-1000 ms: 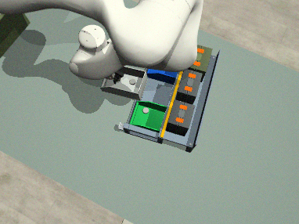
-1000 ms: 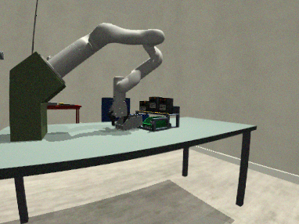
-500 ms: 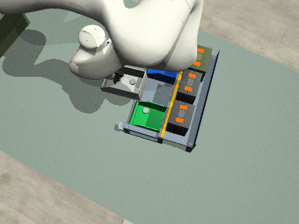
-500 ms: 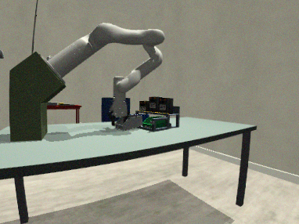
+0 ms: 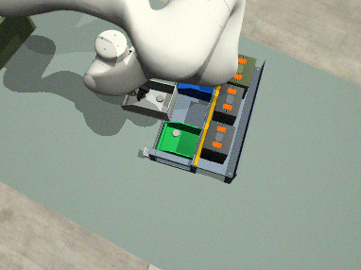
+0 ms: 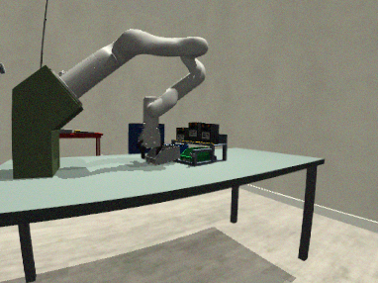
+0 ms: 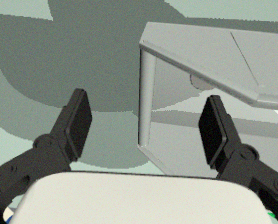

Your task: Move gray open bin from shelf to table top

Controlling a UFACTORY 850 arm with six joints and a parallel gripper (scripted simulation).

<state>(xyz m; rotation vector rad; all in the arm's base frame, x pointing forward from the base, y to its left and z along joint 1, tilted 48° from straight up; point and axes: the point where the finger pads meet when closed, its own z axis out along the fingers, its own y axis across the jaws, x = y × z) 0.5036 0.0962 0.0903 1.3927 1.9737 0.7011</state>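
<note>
The gray open bin is 7 cm ahead of my hand, 3 cm to the left of it and 1 cm above it. The rest, counted from my hand: yellow rail (27 cm ahead, 11 cm to the left, 7 cm above); blue bin (20 cm to the left, 18 cm ahead); green bin (27 cm ahead, 1 cm to the right).
</note>
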